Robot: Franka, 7 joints.
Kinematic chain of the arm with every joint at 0, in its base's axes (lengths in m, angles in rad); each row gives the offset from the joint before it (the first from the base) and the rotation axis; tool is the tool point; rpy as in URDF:
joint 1: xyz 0 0 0.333 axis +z
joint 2: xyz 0 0 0 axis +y
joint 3: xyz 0 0 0.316 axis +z
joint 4: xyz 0.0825 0 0 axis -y
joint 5: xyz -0.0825 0 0.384 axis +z
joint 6: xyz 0 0 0 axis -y
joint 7: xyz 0.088 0 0 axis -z
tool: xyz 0 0 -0.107 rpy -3.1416 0 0
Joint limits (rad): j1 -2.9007..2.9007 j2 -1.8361..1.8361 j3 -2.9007..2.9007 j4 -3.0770..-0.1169 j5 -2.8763..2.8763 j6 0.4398..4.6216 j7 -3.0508..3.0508
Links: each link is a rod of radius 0.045 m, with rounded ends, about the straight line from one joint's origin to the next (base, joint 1, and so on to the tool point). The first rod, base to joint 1, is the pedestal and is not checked.
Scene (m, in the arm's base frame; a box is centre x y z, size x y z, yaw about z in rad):
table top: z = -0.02
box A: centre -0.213 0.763 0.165 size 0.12 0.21 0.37 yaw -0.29
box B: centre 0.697 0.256 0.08 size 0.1 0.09 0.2 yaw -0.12
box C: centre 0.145 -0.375 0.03 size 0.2 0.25 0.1 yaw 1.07
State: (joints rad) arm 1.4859 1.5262 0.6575 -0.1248 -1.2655 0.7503 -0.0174
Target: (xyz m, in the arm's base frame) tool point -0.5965 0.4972 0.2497
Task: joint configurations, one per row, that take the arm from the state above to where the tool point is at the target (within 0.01 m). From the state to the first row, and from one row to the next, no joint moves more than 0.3 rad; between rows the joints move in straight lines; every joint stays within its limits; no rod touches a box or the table.
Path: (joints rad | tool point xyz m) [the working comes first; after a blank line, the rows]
Joints at the target: 2.3171 1.3833 0.9183 -0.3992 -1.2375 1.3282 -0.0174
Straight joint move there: touches box A.

1: 1.5702 1.3148 0.6770 -0.1222 -1.2112 0.9233 0.0901 | 0.0410 0.7234 0.3607
2: 1.6545 1.1034 0.6965 -0.1195 -1.1569 1.0962 0.1976 | -0.0322 0.7231 0.5196
3: 1.7388 0.8920 0.7160 -0.1169 -1.1026 1.2692 0.3052 | -0.0997 0.6771 0.6828
4: 2.0279 1.1376 0.8171 -0.2580 -1.1700 1.2987 0.1439 | -0.3717 0.6676 0.4694
5: 2.3171 1.3833 0.9183 -0.3992 -1.2375 1.3282 -0.0174 | -0.5965 0.4972 0.2497

